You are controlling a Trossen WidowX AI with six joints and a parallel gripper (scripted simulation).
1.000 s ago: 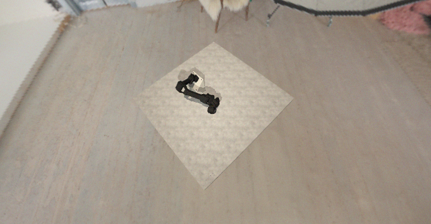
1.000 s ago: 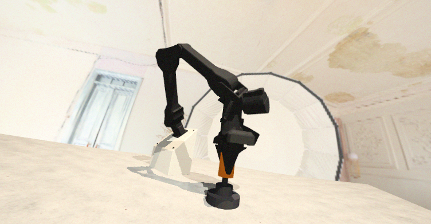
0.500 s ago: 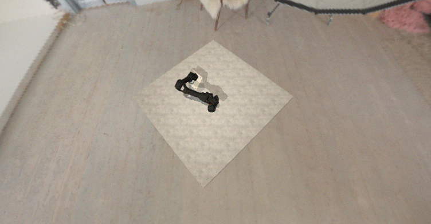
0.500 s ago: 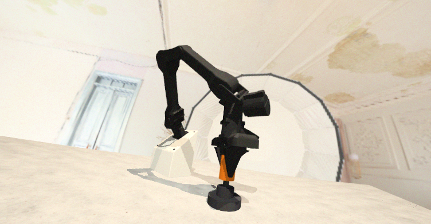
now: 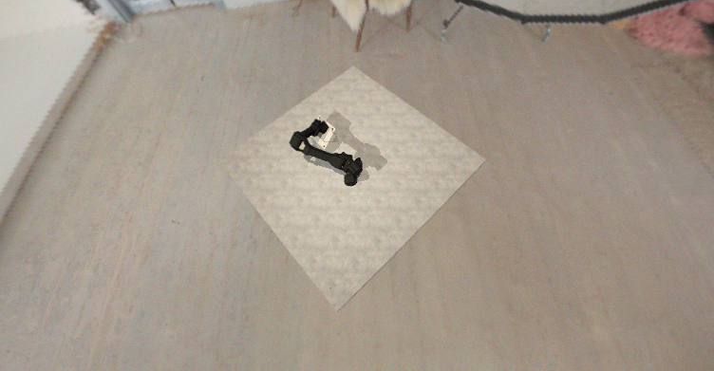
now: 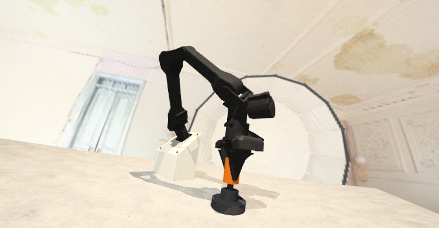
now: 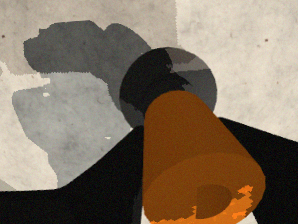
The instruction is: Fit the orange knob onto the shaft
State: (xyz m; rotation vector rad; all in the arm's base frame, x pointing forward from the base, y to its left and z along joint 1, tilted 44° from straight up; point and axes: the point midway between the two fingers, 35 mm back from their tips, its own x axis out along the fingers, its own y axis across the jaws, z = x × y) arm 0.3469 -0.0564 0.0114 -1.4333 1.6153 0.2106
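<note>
The orange knob is 2 cm above my gripper tip. Also, from my gripper tip: dark round pedestal: 4 cm below.
</note>
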